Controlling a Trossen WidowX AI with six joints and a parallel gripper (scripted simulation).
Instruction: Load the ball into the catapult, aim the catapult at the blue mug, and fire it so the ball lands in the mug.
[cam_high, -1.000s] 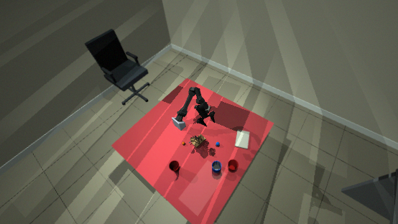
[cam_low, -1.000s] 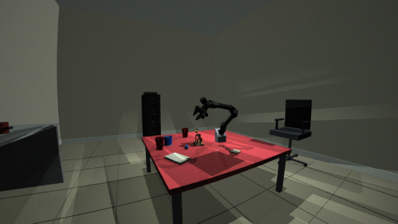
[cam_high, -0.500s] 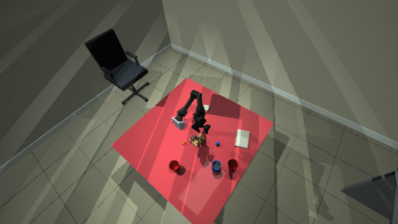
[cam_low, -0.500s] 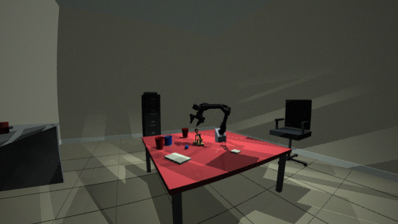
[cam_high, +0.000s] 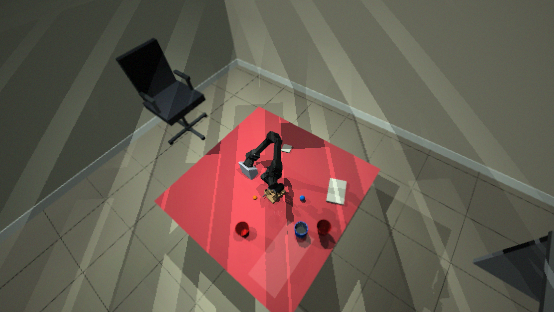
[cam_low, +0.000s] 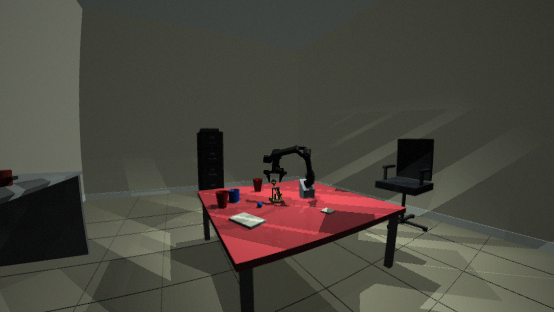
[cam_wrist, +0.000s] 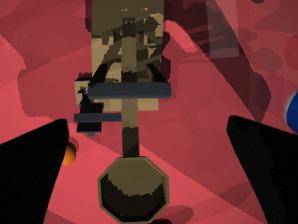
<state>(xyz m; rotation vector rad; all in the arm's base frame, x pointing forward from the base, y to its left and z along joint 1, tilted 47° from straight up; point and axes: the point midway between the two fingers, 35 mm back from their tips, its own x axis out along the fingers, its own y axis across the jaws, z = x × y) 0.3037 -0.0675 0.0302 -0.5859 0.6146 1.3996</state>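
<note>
The wooden catapult lies 7 cm below my gripper tip, 3 cm behind it and 1 cm to the right of it. Also, from my gripper tip: orange ball: 13 cm below, 11 cm to the right, 11 cm behind; then blue mug: 32 cm ahead, 12 cm below, 8 cm to the right; then blue ball: 17 cm ahead, 13 cm below, 12 cm to the left.
</note>
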